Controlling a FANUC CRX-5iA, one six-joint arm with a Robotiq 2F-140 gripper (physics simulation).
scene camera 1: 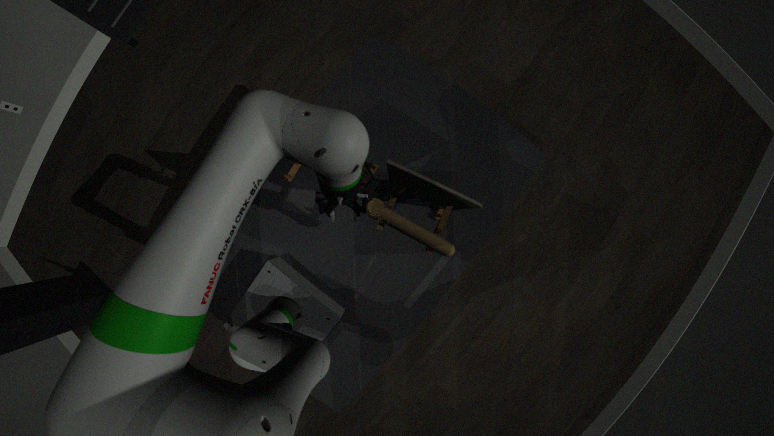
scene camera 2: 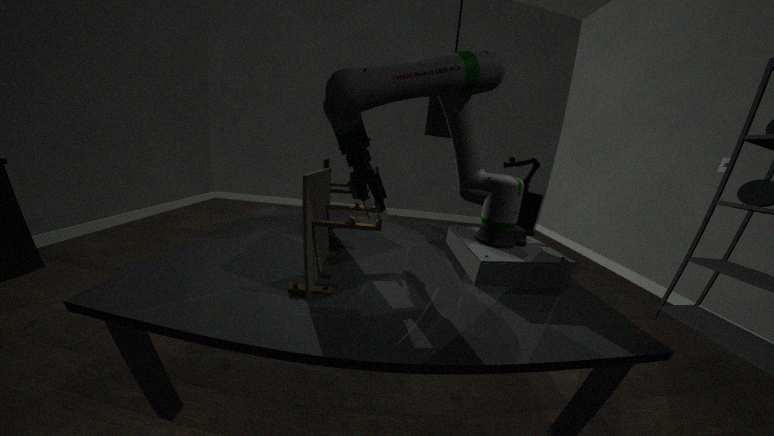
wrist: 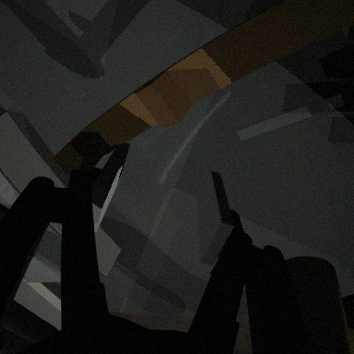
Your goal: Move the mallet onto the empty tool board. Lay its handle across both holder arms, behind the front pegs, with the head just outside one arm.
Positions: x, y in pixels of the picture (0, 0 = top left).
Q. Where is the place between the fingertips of my gripper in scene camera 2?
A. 378, 218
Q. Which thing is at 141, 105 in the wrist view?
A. A tool board.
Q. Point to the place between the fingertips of my gripper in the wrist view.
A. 164, 174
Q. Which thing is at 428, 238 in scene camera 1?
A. A wooden mallet.
